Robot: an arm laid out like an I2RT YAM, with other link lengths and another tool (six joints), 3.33 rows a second.
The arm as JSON. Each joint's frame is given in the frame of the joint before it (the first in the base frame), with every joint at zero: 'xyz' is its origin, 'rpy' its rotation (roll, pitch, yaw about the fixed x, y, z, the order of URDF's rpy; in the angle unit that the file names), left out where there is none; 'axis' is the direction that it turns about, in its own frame. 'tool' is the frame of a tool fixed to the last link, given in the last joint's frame.
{
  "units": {
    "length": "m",
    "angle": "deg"
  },
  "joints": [
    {
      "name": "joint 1",
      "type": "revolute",
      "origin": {
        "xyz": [
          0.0,
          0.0,
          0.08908
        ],
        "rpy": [
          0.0,
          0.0,
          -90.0
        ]
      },
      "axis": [
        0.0,
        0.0,
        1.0
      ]
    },
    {
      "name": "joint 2",
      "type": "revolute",
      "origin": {
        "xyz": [
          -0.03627,
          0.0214,
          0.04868
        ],
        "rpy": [
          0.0,
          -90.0,
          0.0
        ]
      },
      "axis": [
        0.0,
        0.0,
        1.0
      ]
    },
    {
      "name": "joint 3",
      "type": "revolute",
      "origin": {
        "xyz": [
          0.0,
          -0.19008,
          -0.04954
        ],
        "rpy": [
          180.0,
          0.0,
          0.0
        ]
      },
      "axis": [
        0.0,
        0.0,
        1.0
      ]
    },
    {
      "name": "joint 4",
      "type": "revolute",
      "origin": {
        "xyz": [
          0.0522,
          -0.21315,
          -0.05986
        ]
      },
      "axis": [
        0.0,
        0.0,
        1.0
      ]
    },
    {
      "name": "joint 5",
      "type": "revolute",
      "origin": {
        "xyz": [
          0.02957,
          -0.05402,
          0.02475
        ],
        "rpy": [
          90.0,
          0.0,
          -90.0
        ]
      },
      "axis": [
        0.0,
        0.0,
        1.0
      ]
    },
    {
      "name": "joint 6",
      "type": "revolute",
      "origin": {
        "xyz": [
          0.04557,
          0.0,
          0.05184
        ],
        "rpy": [
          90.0,
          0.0,
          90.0
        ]
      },
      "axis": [
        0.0,
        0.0,
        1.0
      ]
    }
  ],
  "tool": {
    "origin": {
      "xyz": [
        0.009,
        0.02,
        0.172
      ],
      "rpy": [
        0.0,
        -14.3,
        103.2
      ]
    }
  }
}
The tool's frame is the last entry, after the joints.
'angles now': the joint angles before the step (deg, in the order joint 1, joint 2, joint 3, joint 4, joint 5, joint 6). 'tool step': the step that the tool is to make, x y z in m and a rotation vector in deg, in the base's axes. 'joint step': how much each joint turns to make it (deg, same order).
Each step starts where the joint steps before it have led.
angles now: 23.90 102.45 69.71 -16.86 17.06 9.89
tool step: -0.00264 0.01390 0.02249 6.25 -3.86 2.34
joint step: -0.74 -7.67 -5.64 3.84 -5.16 0.65
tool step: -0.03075 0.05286 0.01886 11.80 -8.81 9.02
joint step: 4.24 -14.38 -19.13 17.41 -7.99 2.58
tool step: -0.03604 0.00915 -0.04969 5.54 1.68 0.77
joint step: 2.74 -0.02 -15.77 16.61 -1.20 5.88
